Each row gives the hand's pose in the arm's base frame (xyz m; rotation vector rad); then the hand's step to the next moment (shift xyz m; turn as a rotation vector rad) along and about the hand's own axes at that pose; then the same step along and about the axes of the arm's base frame.
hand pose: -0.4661 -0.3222 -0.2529 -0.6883 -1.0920 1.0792
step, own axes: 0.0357 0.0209 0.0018 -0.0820 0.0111 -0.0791
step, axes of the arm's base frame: -0.0062 0.0406 -0.0049 0.0642 -0.0681 -0.0660
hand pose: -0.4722 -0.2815 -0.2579 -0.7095 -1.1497 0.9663
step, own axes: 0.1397 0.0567 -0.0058 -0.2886 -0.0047 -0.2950
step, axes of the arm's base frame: 0.0062 0.1505 0.0078 0.2531 -0.2583 -0.1990
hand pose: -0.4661 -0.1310 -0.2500 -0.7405 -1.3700 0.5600
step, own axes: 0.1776 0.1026 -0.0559 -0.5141 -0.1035 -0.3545
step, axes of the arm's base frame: 0.0855 0.1908 0.0382 0.2756 -0.4984 -0.2763
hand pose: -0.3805 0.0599 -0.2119 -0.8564 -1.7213 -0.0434
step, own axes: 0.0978 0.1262 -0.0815 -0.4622 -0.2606 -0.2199
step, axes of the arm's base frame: 0.1300 0.1065 0.0622 0.0727 -0.5268 -0.2170
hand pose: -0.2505 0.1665 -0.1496 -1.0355 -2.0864 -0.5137
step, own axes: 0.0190 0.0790 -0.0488 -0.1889 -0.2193 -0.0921
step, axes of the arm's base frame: 0.0773 0.0262 0.0482 -0.0600 -0.2837 -0.0903
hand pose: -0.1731 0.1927 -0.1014 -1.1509 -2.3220 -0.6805
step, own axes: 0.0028 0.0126 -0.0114 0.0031 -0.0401 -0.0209
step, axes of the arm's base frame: 0.0108 0.0014 0.0133 -0.0308 -0.0321 0.0089
